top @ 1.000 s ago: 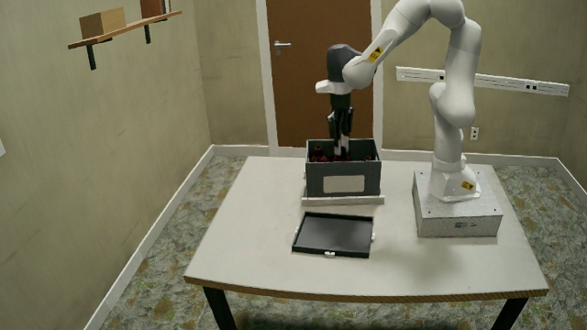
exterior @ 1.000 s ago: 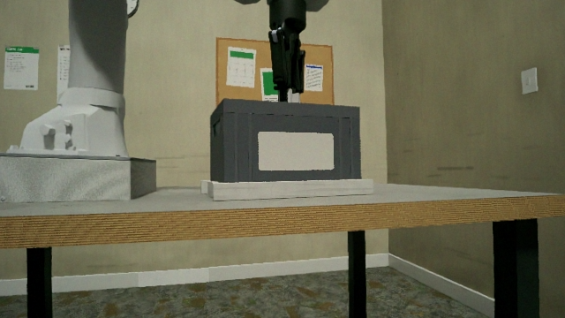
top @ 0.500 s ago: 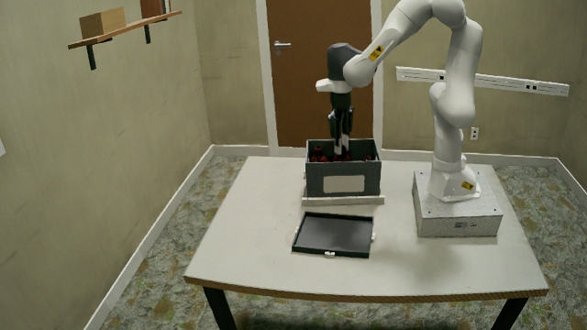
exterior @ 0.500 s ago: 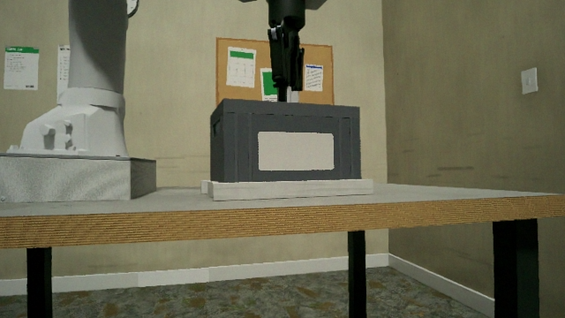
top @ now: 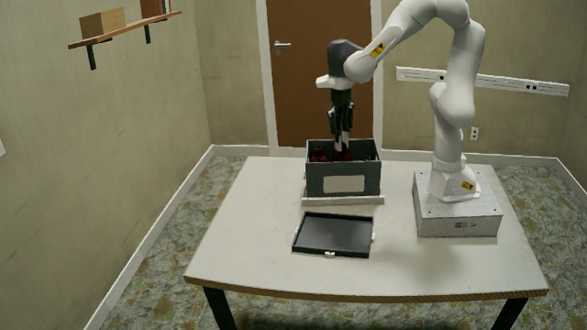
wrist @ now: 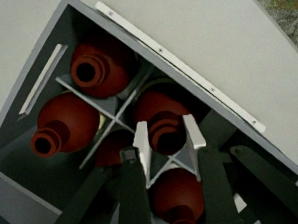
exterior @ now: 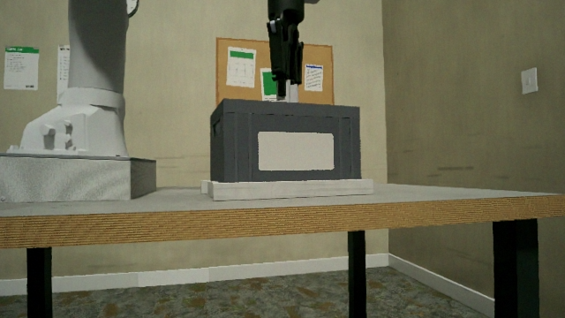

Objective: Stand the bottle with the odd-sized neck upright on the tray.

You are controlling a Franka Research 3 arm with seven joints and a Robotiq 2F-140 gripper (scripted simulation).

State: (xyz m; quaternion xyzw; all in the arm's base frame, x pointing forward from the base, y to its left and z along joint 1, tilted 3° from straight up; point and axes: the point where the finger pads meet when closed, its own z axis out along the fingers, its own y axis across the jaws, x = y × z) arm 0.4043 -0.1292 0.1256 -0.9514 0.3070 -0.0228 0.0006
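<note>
The dark grey crate lies 10 mm behind my hand, 40 mm to the left of it and 110 mm below it. Also, from my hand: dark tray (20 mm behind, 330 mm to the left, 180 mm below).
</note>
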